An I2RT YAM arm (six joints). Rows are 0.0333 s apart.
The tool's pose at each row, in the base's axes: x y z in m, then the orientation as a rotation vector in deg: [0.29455, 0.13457, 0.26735, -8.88, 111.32, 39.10]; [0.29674, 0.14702, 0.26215, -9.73, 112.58, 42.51]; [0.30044, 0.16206, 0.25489, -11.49, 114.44, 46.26]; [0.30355, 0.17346, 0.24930, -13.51, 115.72, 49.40]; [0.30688, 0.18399, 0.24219, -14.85, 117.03, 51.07]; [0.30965, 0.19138, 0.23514, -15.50, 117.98, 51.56]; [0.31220, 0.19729, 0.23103, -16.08, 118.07, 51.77]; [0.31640, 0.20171, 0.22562, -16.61, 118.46, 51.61]
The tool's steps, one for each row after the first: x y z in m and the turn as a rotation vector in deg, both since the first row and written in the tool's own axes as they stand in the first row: [0.00580, 0.00744, 0.00989, -2.44, 1.86, 1.40]; [0.01316, 0.01562, 0.02299, -5.34, 4.63, 2.53]; [0.01868, 0.02167, 0.03318, -8.01, 6.88, 3.07]; [0.02524, 0.02631, 0.04357, -9.39, 8.76, 3.34]; [0.03143, 0.02859, 0.05184, -9.78, 9.91, 3.39]; [0.03490, 0.03088, 0.05825, -10.14, 10.20, 3.16]; [0.03844, 0.03077, 0.06559, -10.17, 10.69, 2.84]
